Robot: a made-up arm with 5 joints.
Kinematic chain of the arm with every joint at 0, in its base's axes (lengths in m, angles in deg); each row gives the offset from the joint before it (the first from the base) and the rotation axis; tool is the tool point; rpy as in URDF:
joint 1: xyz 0 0 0.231 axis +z
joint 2: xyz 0 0 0 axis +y
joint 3: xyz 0.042 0 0.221 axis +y
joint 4: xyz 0.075 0 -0.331 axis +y
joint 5: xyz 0.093 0 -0.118 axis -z
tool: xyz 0 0 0 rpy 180 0 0
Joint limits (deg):
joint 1: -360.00..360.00
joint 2: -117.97..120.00
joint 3: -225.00..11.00
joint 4: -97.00..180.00
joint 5: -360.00..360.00
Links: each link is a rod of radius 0.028 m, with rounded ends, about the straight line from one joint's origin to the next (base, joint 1, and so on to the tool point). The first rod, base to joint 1, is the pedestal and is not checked.
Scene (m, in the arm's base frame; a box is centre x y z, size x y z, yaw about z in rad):
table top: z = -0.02
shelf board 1: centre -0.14 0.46 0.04 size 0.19 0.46 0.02 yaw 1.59
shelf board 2: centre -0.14 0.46 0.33 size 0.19 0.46 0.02 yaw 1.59
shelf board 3: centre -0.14 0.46 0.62 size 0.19 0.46 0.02 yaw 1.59
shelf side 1: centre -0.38 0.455 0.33 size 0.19 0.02 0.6 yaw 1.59
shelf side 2: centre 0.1 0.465 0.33 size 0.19 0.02 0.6 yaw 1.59
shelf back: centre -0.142 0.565 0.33 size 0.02 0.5 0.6 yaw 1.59
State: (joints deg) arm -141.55 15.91 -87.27 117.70 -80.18
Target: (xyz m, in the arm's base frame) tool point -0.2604 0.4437 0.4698
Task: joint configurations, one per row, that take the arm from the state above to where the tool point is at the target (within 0.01 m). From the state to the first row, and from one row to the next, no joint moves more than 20 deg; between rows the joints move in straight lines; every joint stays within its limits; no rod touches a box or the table.
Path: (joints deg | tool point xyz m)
1: -131.88 13.65 -101.04 99.77 -80.18 | -0.3288 -0.3667 0.3605
2: -122.20 11.39 -114.82 81.85 -80.18 | -0.2767 -0.4394 0.5137
3: -112.53 9.13 -128.59 63.92 -80.18 | -0.1831 -0.4413 0.6805
4: -102.85 6.88 -142.36 46.00 -80.18 | -0.0813 -0.3565 0.8259
5: -93.18 4.62 -156.14 28.07 -80.18 | -0.0110 -0.1985 0.9172
6: -83.50 2.36 -169.91 10.15 -80.18 | 0.0010 -0.0086 0.9341
7: -73.83 0.10 -183.68 -7.78 -80.18 | -0.0467 0.1609 0.8750
8: -64.15 -2.16 -197.45 -25.71 -80.18 | -0.1297 0.2676 0.7569
9: -54.48 -4.42 -211.23 -43.63 -80.18 | -0.2105 0.2948 0.6104
10: -44.80 -6.68 -225.00 -61.56 -80.18 | -0.2568 0.2550 0.4698
11: -49.73 -11.43 -225.00 -42.68 -80.18 | -0.2726 0.3217 0.4660
12: -54.66 -16.18 -225.00 -23.81 -80.18 | -0.2736 0.3859 0.4665
13: -59.59 -20.92 -225.00 -4.94 -80.18 | -0.2604 0.4437 0.4698

